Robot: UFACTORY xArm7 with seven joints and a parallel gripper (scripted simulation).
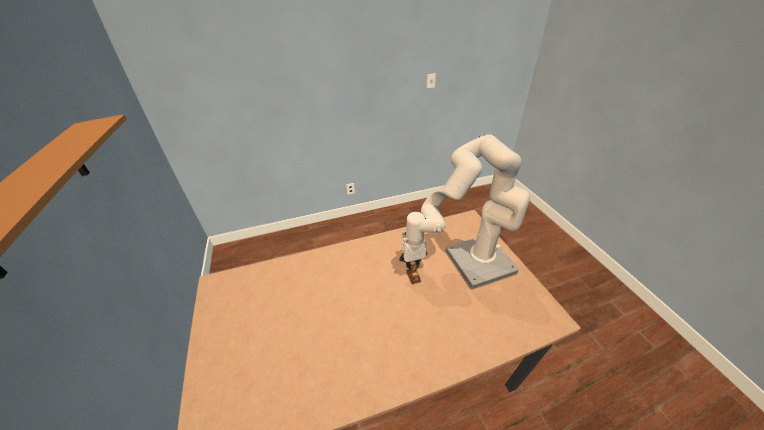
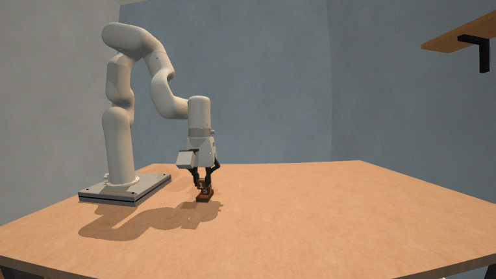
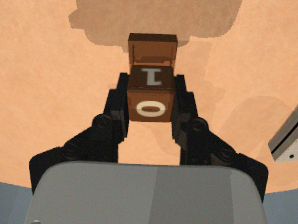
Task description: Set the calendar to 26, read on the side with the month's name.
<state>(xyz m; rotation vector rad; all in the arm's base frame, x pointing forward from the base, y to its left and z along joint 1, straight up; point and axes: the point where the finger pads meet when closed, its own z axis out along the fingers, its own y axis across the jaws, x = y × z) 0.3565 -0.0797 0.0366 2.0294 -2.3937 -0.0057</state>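
The brown tray lies 2 cm to the left of my hand and 7 cm below it. The rest, counted from my hand: brown cube 1 cm below.
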